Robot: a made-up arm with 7 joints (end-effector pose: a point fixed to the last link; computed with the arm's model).
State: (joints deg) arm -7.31 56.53 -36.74 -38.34 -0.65 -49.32 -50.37
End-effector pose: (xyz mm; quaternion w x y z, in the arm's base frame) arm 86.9 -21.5 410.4 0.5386 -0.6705 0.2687 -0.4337
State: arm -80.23 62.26 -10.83 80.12 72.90 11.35 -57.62
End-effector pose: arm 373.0 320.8 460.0 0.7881 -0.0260 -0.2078 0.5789
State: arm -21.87 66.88 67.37 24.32 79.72 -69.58 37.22
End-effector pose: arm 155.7 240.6 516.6 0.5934 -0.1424 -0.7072 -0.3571
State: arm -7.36 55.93 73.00 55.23 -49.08 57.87 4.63
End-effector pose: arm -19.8 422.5 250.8 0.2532 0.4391 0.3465 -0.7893
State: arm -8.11 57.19 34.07 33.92 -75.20 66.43 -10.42
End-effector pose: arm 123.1 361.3 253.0 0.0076 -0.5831 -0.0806 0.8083
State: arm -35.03 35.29 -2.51 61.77 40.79 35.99 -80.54
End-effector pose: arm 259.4 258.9 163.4 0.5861 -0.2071 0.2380 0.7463
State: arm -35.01 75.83 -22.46 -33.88 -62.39 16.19 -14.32
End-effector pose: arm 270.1 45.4 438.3 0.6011 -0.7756 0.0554 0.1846
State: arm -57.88 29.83 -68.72 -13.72 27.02 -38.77 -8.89
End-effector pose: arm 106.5 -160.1 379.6 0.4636 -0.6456 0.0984 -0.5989
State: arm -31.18 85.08 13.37 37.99 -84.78 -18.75 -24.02
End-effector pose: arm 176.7 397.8 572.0 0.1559 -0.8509 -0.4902 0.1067
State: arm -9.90 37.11 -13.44 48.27 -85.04 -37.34 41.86
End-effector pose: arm 99.4 321.7 152.6 0.1471 0.3415 0.6729 -0.6395
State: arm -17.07 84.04 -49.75 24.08 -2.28 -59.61 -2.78
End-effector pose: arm 209.2 153.3 285.2 0.8192 -0.5732 -0.0179 -0.0044
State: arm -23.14 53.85 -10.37 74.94 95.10 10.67 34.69
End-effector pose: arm 192.5 316.0 167.0 0.9318 0.2027 -0.2839 -0.1008
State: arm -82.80 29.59 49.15 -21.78 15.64 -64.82 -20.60
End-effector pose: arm 27.5 112.0 532.7 0.0258 -0.2770 -0.7125 -0.6441
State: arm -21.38 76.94 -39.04 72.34 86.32 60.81 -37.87
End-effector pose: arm 173.3 397.9 346.9 0.5711 0.7425 -0.2116 0.2790
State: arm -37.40 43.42 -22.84 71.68 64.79 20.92 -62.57
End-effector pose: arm 272.6 268.3 157.8 0.8069 0.1506 0.1327 0.5555
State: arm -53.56 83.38 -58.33 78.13 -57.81 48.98 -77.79
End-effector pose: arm 151.5 435.3 378.8 0.2163 -0.4892 -0.0401 0.8440
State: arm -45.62 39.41 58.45 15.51 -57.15 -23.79 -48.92
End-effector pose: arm 124.2 377.2 446.7 0.0010 0.8527 0.4687 0.2307
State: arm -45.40 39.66 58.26 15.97 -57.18 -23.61 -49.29
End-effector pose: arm 125.0 378.0 446.6 0.0035 -0.8548 -0.4667 -0.2271
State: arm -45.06 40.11 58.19 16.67 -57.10 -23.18 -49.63
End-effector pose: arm 125.4 379.6 446.5 0.0089 -0.8573 -0.4652 -0.2202
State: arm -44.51 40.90 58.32 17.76 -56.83 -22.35 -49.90
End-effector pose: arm 125.0 382.7 446.5 0.0161 -0.8605 -0.4648 -0.2080
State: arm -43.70 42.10 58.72 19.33 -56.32 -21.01 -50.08
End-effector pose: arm 123.3 387.6 446.4 0.0248 -0.8643 -0.4655 -0.1890
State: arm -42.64 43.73 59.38 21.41 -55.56 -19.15 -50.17
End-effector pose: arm 120.3 394.3 446.3 0.0347 -0.8683 -0.4673 -0.1629
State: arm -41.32 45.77 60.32 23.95 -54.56 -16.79 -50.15
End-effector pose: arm 115.8 402.7 446.2 0.0448 -0.8718 -0.4701 -0.1301
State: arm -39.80 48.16 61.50 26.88 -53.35 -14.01 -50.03
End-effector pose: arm 109.7 412.2 446.1 0.0540 -0.8743 -0.4736 -0.0920
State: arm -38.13 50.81 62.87 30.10 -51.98 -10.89 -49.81
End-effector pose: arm 102.4 422.4 446.0 0.0611 -0.8752 -0.4773 -0.0498
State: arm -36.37 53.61 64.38 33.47 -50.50 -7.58 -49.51
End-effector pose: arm 93.8 432.7 446.1 0.0656 -0.8743 -0.4809 -0.0058
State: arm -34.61 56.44 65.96 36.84 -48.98 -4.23 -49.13
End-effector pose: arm 84.5 442.3 446.3 0.0671 -0.8716 -0.4842 0.0378
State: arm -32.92 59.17 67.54 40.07 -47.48 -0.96 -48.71
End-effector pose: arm 75.0 450.9 446.7 0.0657 -0.8675 -0.4867 0.0790
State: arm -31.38 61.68 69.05 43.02 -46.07 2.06 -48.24
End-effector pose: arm 66.0 458.2 447.3 0.0619 -0.8624 -0.4888 0.1160
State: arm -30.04 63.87 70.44 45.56 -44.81 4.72 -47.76
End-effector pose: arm 57.9 463.9 447.9 0.0568 -0.8571 -0.4904 0.1474
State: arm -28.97 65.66 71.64 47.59 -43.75 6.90 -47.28
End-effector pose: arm 51.1 468.1 448.7 0.0511 -0.8520 -0.4918 0.1722
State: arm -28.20 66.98 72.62 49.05 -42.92 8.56 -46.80
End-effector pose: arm 45.8 471.0 449.4 0.0455 -0.8477 -0.4931 0.1903
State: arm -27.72 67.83 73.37 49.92 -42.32 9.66 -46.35
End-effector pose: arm 42.2 472.7 450.0 0.0409 -0.8443 -0.4948 0.2017
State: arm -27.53 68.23 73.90 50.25 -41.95 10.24 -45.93
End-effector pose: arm 40.0 473.5 450.5 0.0370 -0.8420 -0.4969 0.2069
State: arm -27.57 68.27 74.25 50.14 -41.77 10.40 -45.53
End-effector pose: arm 38.9 473.6 450.8 0.0340 -0.8406 -0.4994 0.2071
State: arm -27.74 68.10 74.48 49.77 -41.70 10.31 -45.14
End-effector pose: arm 38.5 473.3 451.1 0.0315 -0.8396 -0.5022 0.2046
